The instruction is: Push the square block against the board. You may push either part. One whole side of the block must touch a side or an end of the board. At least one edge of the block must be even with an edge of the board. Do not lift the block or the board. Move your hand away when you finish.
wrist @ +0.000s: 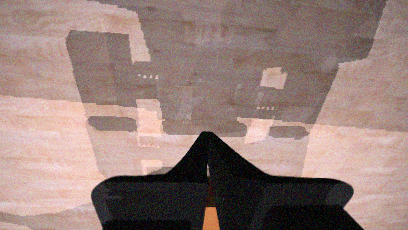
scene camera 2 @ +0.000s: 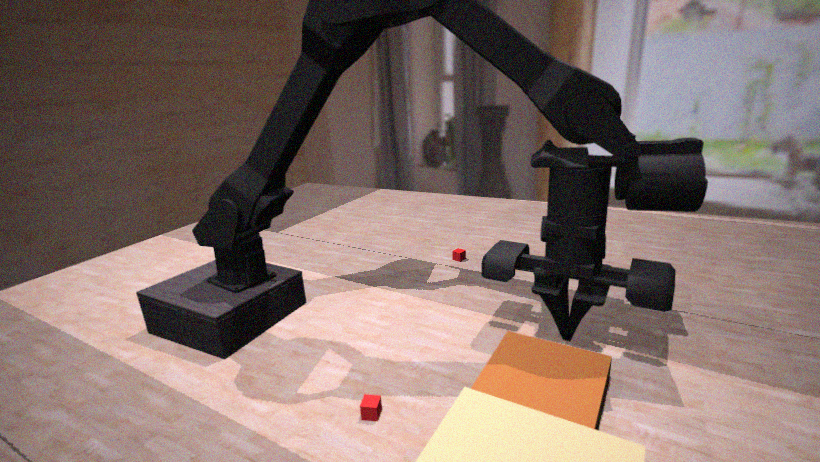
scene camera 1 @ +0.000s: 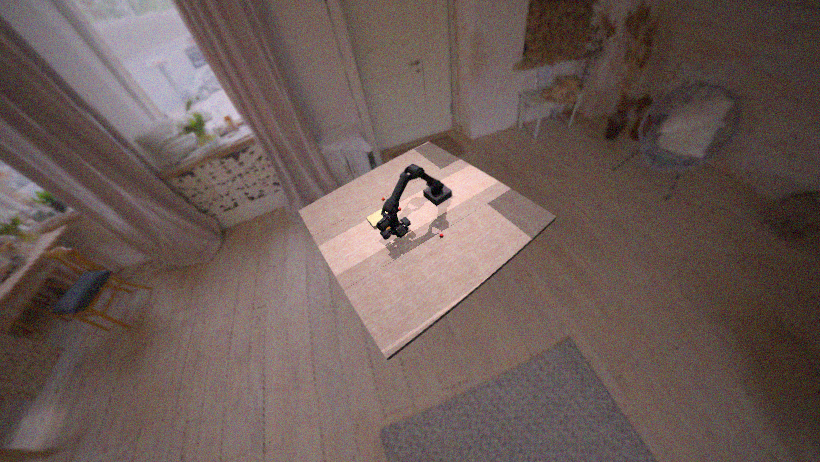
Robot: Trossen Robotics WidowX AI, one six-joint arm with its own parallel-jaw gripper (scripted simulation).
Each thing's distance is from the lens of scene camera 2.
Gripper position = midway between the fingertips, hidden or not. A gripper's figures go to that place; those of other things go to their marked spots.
my gripper (scene camera 2: 567, 338): 0.55 m
orange square block (scene camera 2: 566, 382): 0.45 m
